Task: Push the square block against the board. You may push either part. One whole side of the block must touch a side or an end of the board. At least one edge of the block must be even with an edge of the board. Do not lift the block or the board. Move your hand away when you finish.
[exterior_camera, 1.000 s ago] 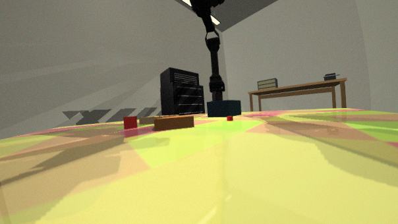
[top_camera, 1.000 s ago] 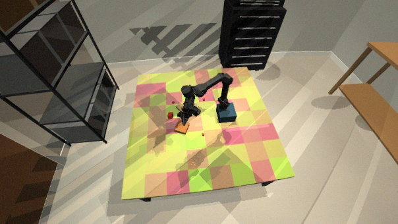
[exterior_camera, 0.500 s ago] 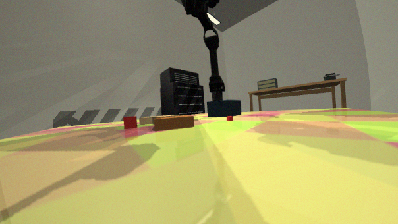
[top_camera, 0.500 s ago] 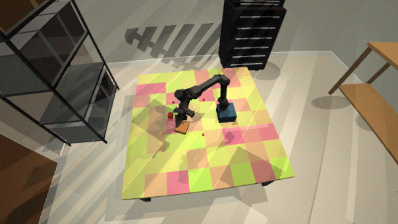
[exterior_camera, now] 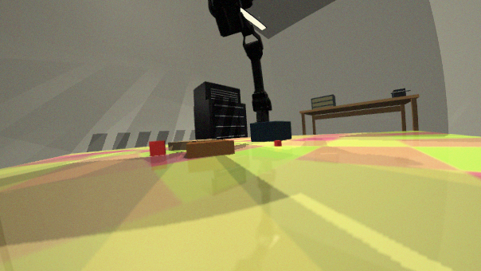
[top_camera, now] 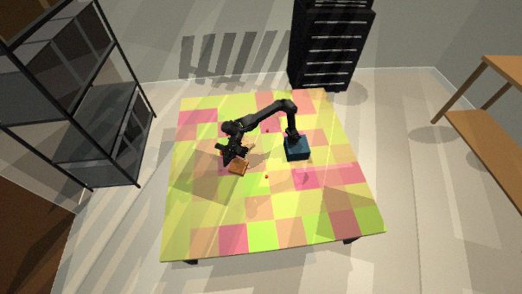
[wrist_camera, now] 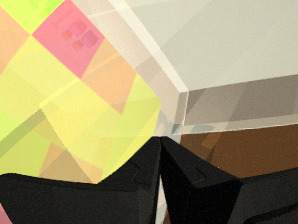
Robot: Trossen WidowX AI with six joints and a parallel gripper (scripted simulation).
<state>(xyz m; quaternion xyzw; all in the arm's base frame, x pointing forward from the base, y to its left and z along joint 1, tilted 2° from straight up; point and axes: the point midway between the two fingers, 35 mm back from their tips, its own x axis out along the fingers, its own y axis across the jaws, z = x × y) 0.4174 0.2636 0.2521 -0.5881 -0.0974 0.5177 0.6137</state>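
The orange square block lies 30 cm below my gripper tip, 17 cm to the right of it and 5 cm behind it. From my gripper tip the other things lie so: tan board (37 cm to the right, 30 cm below, 9 cm behind); then red cube (30 cm to the right, 30 cm below, 5 cm ahead).
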